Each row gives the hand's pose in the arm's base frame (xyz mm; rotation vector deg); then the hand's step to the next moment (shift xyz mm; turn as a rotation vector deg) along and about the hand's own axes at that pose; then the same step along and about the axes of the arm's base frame.
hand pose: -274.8 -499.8 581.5 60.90 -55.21 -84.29
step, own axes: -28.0 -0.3 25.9 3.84 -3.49 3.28
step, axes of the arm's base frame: -22.8 28.6 10.7 -4.39 -3.19 -2.87
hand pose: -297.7 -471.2 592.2 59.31 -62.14 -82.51
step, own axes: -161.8 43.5 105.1 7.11 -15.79 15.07
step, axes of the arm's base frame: -73.2 167.6 75.3 -18.89 -4.22 -12.34
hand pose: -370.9 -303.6 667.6 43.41 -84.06 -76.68
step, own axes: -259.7 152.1 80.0 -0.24 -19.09 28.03
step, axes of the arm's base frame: 36.3 295.9 89.9 -29.02 6.49 -16.31
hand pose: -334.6 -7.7 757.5 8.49 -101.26 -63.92
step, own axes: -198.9 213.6 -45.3 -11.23 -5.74 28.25
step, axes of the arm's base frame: 213.1 202.8 26.5 -18.82 20.24 -13.91
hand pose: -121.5 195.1 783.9 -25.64 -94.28 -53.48
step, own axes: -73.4 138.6 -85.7 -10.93 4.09 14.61
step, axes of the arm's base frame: 174.9 32.4 -17.5 -3.20 15.72 -9.60
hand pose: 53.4 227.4 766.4 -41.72 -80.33 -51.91
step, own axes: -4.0 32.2 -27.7 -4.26 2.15 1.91
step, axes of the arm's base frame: 41.9 -7.7 -2.8 1.12 3.13 -3.92
